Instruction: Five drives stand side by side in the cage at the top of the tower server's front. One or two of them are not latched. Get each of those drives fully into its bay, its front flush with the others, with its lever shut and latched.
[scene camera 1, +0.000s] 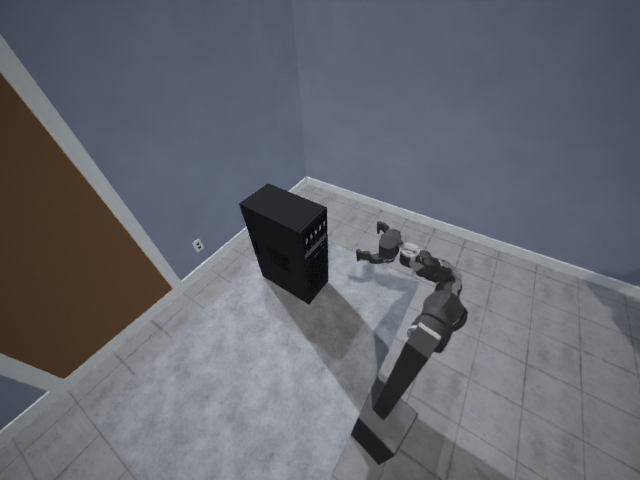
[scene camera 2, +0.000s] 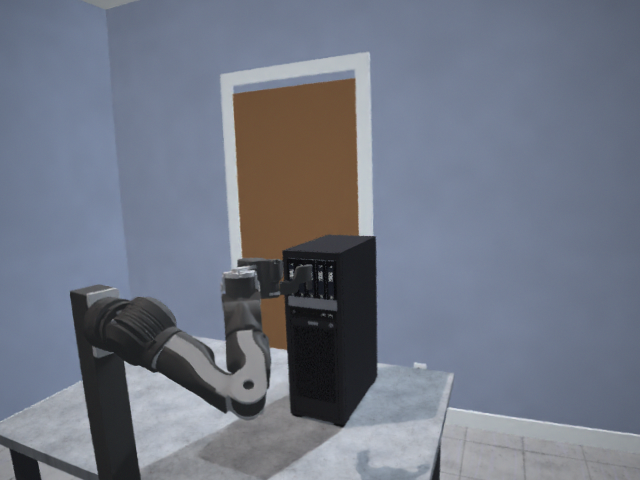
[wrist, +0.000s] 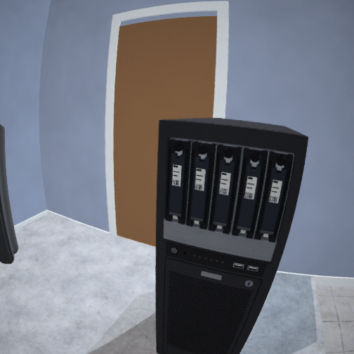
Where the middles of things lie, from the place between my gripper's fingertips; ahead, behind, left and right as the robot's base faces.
Now: the black tower server (scene camera 2: 332, 355) 360 mm ahead of my hand, 80 mm to the left of it and 240 mm below it.
